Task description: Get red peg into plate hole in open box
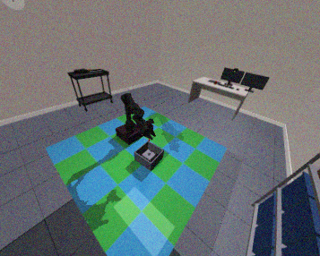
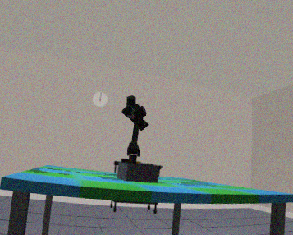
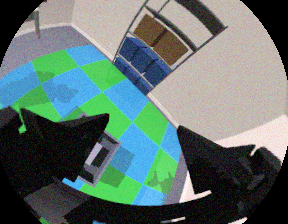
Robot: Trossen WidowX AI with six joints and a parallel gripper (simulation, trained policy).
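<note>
The red peg is 19 cm behind my gripper tip, 25 cm to the left of it and 29 cm below it. Round my gripper tip: pale plate (6 cm behind, 5 cm to the left, 28 cm below); grey box (6 cm behind, 5 cm to the left, 30 cm below).
</note>
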